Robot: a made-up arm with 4 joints.
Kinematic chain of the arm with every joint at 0, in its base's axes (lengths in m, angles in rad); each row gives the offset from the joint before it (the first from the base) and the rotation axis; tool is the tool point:
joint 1: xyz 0 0 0.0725 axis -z
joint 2: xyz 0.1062 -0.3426 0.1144 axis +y
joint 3: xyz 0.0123 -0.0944 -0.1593 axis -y
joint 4: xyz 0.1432 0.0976 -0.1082 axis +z
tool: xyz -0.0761 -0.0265 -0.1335
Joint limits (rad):
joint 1: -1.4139..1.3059
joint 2: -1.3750..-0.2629
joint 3: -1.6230..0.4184
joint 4: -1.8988..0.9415
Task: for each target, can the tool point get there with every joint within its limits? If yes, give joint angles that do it. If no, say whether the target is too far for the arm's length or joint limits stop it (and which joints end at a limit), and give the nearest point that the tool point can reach.
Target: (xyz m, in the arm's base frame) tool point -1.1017 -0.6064 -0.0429
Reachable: no: too far | nearest point -0.3178 -0.4195 -0.0957 | short by 0.808 m
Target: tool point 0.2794 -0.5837 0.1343
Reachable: yes | joints 0.4747 -1.2300 -0.0280 0.3672
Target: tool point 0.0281 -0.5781 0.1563
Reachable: yes | joints 1.0465 -1.0537 0.2241 -1.5089
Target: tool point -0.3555 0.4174 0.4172
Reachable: no: joint limits stop it (at a limit: joint 1, joint 2, joint 3) | nearest point -0.3318 -0.0241 -0.0765 | short by 0.663 m
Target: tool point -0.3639 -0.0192 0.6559
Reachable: no: joint limits stop it (at a limit: joint 1, joint 2, joint 3, joint 4) | nearest point -0.1270 -0.5205 0.3604 | short by 0.628 m
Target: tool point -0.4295 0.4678 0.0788
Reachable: no: joint limits stop it (at a limit: joint 1, joint 2, joint 3) | nearest point -0.3334 -0.0245 -0.0763 | short by 0.525 m
